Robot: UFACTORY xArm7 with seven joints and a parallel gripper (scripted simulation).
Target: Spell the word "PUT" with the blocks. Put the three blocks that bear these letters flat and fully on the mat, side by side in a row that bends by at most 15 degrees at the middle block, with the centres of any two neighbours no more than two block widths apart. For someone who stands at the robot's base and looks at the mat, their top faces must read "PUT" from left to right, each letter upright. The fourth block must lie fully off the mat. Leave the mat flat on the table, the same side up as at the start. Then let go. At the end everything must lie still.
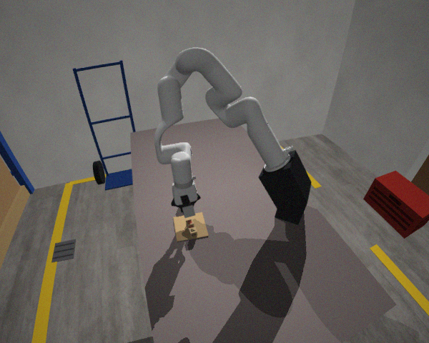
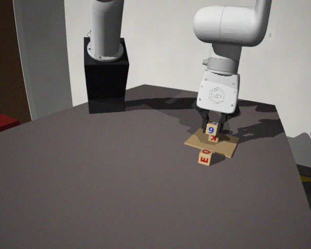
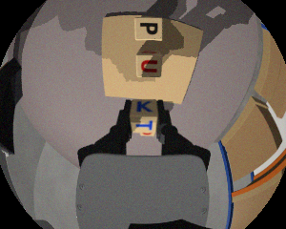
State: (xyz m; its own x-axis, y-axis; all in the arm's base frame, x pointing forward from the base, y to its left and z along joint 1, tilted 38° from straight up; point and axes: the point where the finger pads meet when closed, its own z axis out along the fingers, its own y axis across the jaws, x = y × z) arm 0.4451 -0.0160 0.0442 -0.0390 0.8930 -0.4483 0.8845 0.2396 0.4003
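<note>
The tan mat lies 70 mm below my hand and 50 mm to the left of it.
</note>
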